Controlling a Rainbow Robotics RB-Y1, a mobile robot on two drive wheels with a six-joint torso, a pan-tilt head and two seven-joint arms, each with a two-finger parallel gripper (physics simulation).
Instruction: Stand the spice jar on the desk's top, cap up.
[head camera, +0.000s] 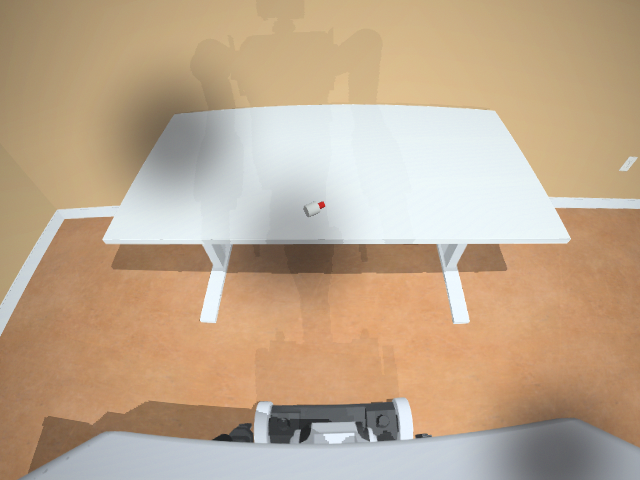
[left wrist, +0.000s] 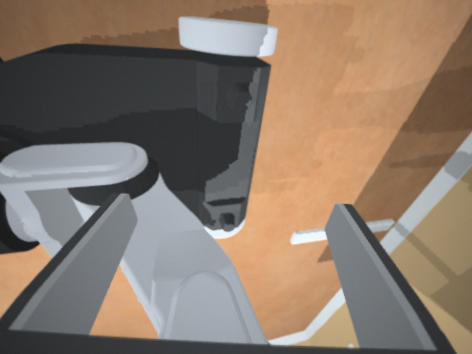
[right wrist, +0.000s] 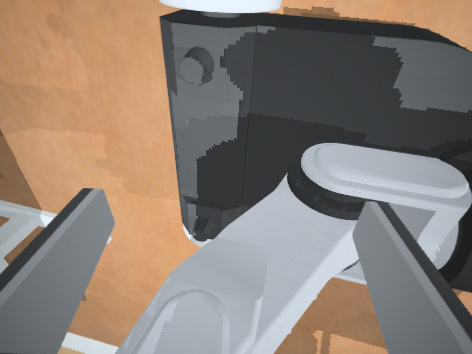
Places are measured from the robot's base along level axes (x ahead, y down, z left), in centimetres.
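Where they show: left gripper, fingertip midpoint: (left wrist: 231, 211); right gripper, fingertip midpoint: (right wrist: 233, 211).
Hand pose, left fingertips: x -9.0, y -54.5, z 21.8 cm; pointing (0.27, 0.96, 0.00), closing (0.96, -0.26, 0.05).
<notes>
After its pixels a point has its place.
The spice jar (head camera: 313, 208) {x 52.6, y -75.3, z 4.0 cm}, a small pale grey jar with a red cap, lies on its side on the white desk (head camera: 439, 170) {x 72.5, y -72.1, z -40.1 cm} in the head camera view, left of the middle and near the desk's front edge. Its cap points right and slightly towards the back. My left gripper (left wrist: 231, 211) {x -9.0, y -54.5, z 21.8 cm} is open in the left wrist view, with no object between its fingers. My right gripper (right wrist: 233, 211) {x -13.0, y -53.8, z -21.9 cm} is open in the right wrist view, also with no object between its fingers. The jar does not show in either wrist view.
The desk stands in front of the tan wall (head camera: 439, 51) {x 123.3, y -95.9, z -50.1 cm}, on two legs whose white feet (head camera: 209, 299) (head camera: 456, 299) reach forward over the orange-brown floor (head camera: 336, 361) {x 29.6, y -0.1, z -2.3 cm}. My wheeled base (left wrist: 125, 90) {x -20.6, y -16.9, z 16.9 cm} (right wrist: 310, 85) {x -16.8, y -16.9, z -15.1 cm} shows below both grippers.
</notes>
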